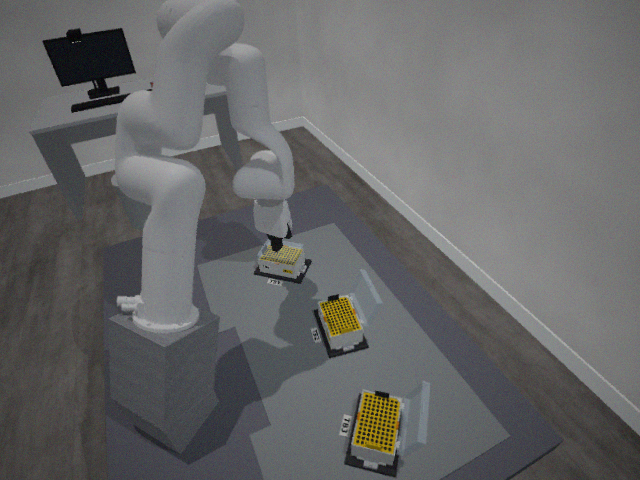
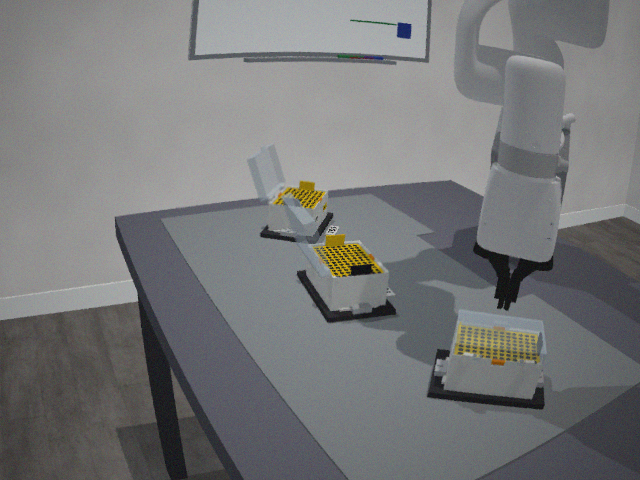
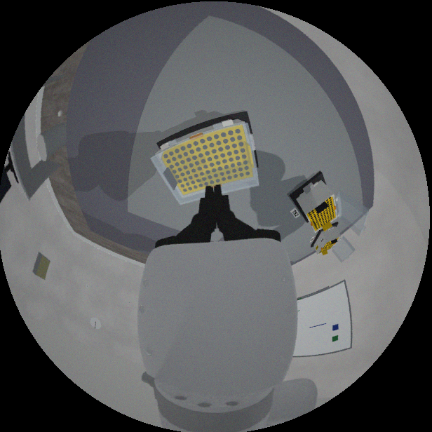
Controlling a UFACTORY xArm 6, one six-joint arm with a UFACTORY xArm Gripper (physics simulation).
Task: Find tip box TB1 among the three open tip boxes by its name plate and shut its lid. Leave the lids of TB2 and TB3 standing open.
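Frame: origin at the arm's base, x down, y back, z left, level; centimetres.
Seen in the pictures: gripper, fingertip midpoint: (image 1: 277, 248) (image 2: 504, 305); arm's base, link origin: (image 1: 166, 317).
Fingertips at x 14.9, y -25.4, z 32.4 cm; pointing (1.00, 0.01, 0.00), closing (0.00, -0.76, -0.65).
Note:
Offsets run from my fingertips to a thing's middle. "spot": to the spot under its first point. Level surfaces: height alone.
Tip box TB1 {dx +6.2, dy -0.4, dz +1.2 cm} (image 1: 281, 267) (image 2: 491, 378) (image 3: 210, 159) has its name plate {spot: dx +9.9, dy +2.6, dz -3.7 cm} (image 1: 274, 282) beside its front. Its clear lid {spot: dx +2.4, dy -0.1, dz -0.3 cm} (image 2: 498, 320) (image 3: 187, 197) lies down over the yellow tip rack and looks shut; a very small gap could not be told. My gripper (image 1: 276, 249) (image 2: 503, 306) (image 3: 214, 194) is shut and empty, fingertips just above the lid's edge on the name-plate side; contact is unclear. TB2 {dx +6.8, dy -11.0, dz -25.6 cm} (image 1: 342, 338) (image 2: 356, 294) (image 3: 322, 215) and TB3 {dx +3.6, dy -12.5, dz -54.1 cm} (image 1: 376, 421) (image 2: 308, 196) stand with their lids open.
All three boxes stand on dark bases on a grey mat {dx +10.1 cm} (image 1: 449, 408) (image 2: 289, 361) (image 3: 300, 125). The raised lid of TB2 {spot: dx -4.4, dy -19.8, dz -26.5 cm} (image 1: 370, 289) and the raised lid of TB3 {spot: dx -4.2, dy -19.5, dz -58.5 cm} (image 1: 424, 413) (image 2: 266, 173) lean outward. A desk with a monitor (image 1: 90, 56) stands behind the arm.

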